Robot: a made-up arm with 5 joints.
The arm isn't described. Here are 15 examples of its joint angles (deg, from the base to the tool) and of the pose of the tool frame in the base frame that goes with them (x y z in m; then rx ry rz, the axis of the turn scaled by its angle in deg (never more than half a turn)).
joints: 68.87 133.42 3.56 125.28 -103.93
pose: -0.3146 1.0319 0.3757 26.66 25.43 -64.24
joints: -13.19 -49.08 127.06 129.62 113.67
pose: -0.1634 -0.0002 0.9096 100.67 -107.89 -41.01
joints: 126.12 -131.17 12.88 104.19 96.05
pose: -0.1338 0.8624 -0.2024 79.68 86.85 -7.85
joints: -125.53 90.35 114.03 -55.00 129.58
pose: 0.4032 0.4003 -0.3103 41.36 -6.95 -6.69
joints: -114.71 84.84 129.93 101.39 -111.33
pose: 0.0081 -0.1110 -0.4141 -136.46 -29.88 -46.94
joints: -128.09 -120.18 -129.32 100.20 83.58
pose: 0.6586 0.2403 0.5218 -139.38 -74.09 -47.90
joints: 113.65 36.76 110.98 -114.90 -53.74
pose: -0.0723 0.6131 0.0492 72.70 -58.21 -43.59
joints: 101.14 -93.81 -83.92 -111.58 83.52
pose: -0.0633 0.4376 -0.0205 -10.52 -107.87 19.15
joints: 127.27 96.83 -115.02 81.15 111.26
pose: -0.3644 0.7020 0.1408 -9.30 -103.80 32.77
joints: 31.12 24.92 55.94 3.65 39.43
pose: -0.6661 -0.1267 0.0867 -27.22 62.47 11.35
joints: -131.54 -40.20 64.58 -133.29 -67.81
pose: 0.0002 0.0249 -0.3326 -114.96 3.20 -113.52
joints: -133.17 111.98 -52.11 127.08 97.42
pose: -0.2097 0.4061 -0.2434 -33.66 116.53 27.38
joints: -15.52 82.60 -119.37 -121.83 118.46
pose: 0.2885 0.3700 0.2538 32.36 50.47 -157.45
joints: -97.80 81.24 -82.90 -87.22 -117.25
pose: 0.8039 0.3555 0.0695 76.73 -7.79 -148.74
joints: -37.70 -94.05 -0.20 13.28 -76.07
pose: -0.3985 -0.0335 0.1676 -84.38 -18.58 -42.67
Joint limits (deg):
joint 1: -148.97..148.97
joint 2: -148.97..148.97
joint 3: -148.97..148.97
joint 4: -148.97..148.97
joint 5: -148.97..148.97
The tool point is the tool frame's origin. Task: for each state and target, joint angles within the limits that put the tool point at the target. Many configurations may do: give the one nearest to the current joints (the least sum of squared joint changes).
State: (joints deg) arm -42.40 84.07 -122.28 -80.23 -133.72
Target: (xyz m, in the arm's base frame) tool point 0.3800 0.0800 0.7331
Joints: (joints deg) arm -37.35 81.20 -128.69 -84.96 -122.36
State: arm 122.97 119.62 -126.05 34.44 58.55
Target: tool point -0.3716 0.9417 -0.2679
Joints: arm 119.79 124.19 -137.74 23.50 71.92
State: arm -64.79 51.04 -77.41 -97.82 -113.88
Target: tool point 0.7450 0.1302 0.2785
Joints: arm -77.25 49.39 -95.27 -109.40 -135.73
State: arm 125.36 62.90 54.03 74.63 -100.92
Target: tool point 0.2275 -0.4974 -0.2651
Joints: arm 144.87 14.43 93.91 56.22 -59.33
